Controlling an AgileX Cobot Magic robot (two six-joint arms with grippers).
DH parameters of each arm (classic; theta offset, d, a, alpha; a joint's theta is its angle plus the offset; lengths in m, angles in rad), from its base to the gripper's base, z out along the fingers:
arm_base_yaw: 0 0.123 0 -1.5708
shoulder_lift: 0.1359 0 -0.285 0
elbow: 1.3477 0 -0.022 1.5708
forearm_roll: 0 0.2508 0 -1.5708
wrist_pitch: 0 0 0.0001 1.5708
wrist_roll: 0 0.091 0 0
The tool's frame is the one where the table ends.
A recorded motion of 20 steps. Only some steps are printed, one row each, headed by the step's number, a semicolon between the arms.
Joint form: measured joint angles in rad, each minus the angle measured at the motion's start. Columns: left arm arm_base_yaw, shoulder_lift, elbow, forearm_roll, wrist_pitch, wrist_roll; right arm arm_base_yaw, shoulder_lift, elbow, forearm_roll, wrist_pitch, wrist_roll.
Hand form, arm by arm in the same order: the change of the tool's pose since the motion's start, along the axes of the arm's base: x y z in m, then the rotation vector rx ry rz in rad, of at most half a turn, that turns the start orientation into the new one. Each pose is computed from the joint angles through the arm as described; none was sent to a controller.
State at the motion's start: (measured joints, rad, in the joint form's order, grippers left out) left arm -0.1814 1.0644 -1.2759 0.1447 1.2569 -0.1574; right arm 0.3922 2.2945 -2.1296 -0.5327 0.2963 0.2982
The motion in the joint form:
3: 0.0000 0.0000 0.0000 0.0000 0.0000 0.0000; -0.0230 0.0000 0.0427 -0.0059 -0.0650 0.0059
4: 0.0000 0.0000 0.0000 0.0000 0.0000 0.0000; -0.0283 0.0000 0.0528 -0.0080 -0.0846 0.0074
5: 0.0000 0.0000 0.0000 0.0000 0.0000 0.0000; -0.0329 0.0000 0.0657 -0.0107 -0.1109 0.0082
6: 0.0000 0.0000 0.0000 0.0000 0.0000 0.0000; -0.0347 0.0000 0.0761 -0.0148 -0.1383 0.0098
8: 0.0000 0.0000 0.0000 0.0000 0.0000 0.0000; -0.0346 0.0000 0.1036 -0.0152 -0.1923 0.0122
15: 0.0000 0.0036 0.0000 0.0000 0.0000 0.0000; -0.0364 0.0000 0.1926 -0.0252 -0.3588 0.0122
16: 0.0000 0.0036 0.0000 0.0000 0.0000 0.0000; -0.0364 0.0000 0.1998 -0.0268 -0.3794 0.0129
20: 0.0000 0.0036 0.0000 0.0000 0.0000 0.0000; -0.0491 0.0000 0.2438 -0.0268 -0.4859 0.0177
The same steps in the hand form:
3: 0.0000 0.0000 0.0000 0.0000 0.0000 0.0000; 0.0040 -0.0091 -0.0096 0.0079 -0.0119 0.0087
4: 0.0000 0.0000 0.0000 0.0000 0.0000 0.0000; 0.0049 -0.0110 -0.0115 0.0110 -0.0181 0.0132
5: 0.0000 0.0000 0.0000 0.0000 0.0000 0.0000; 0.0056 -0.0122 -0.0140 0.0144 -0.0272 0.0222
6: 0.0000 0.0000 0.0000 0.0000 0.0000 0.0000; 0.0058 -0.0119 -0.0154 0.0186 -0.0396 0.0346
8: 0.0000 0.0000 0.0000 0.0000 0.0000 0.0000; 0.0050 -0.0094 -0.0207 0.0316 -0.0549 0.0617
15: 0.0010 -0.0002 -0.0007 0.0006 0.0035 0.0000; 0.0008 -0.0036 -0.0383 0.0602 -0.1003 0.1473
16: 0.0010 -0.0002 -0.0007 0.0006 0.0035 0.0000; 0.0003 -0.0027 -0.0391 0.0656 -0.1093 0.1581
20: 0.0010 -0.0002 -0.0007 0.0006 0.0035 0.0000; -0.0008 -0.0051 -0.0457 0.1008 -0.1466 0.1978

